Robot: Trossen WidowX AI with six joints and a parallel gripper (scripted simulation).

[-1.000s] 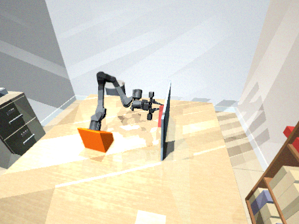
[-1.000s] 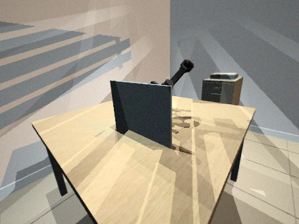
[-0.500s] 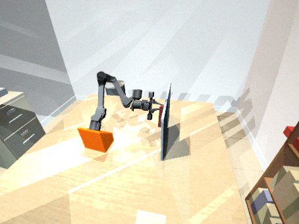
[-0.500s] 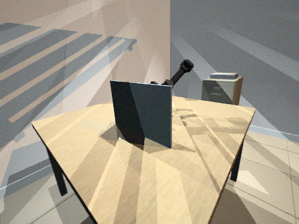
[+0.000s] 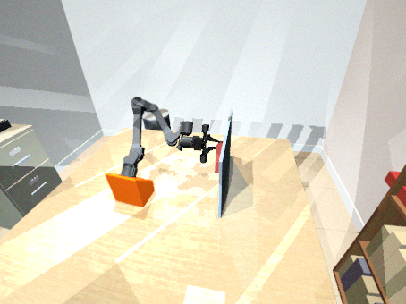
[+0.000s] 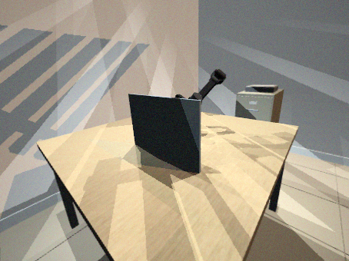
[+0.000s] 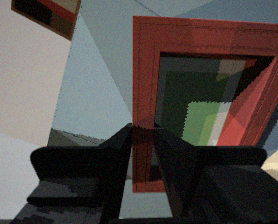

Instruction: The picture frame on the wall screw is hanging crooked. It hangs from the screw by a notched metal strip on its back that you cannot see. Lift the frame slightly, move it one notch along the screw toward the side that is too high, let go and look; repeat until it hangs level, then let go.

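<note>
Right now my gripper tip is 50 mm above the red picture frame and 30 mm to the left of it. The rest, counted from my gripper tip: pale blue wall panel (60 mm below, 20 mm to the right, 20 mm ahead).
</note>
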